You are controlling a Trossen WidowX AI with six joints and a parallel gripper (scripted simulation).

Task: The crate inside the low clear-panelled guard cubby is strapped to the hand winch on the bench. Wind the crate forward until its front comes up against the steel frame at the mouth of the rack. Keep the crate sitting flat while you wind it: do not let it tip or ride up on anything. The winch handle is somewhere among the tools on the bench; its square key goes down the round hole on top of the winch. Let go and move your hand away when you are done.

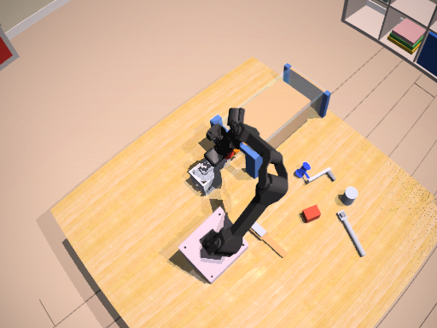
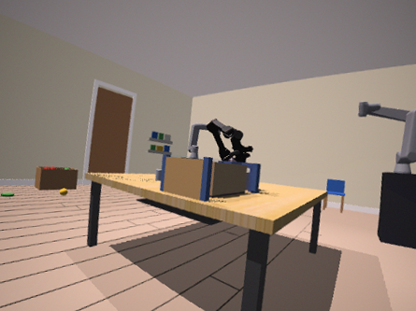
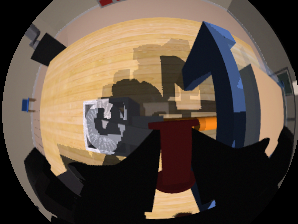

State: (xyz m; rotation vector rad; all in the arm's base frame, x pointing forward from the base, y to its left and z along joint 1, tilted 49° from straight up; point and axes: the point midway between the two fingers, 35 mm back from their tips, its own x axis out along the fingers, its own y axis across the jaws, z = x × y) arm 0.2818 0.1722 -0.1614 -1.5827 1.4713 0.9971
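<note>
Right now the crank handle is 40 mm behind my gripper tip, 30 mm below it and 10 mm to the right of it. Round my gripper tip: blue steel frame 60 mm ahead, 20 mm below; winch 110 mm behind, 100 mm below, 10 mm to the right; red knob 20 mm to the right.
</note>
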